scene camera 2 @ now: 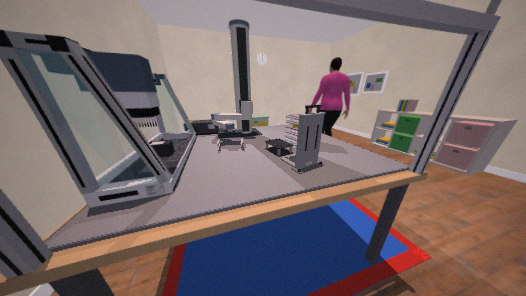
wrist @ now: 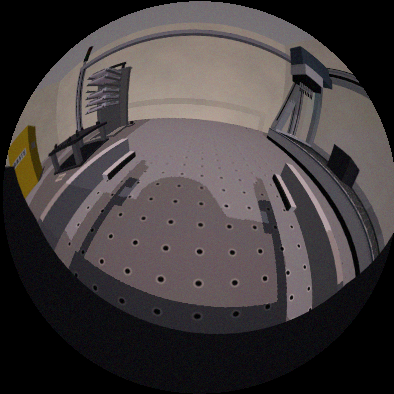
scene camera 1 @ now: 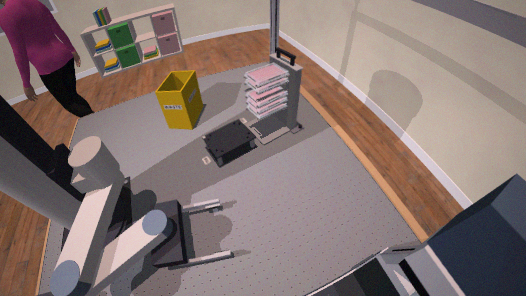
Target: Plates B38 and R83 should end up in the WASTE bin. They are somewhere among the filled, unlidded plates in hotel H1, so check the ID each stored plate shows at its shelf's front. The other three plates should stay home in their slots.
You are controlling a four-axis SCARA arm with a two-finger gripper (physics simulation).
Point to a low black stand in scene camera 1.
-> At 231,136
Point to a hotel H1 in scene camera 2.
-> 311,154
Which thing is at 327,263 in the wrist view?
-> The gripper.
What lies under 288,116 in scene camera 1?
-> A hotel H1.
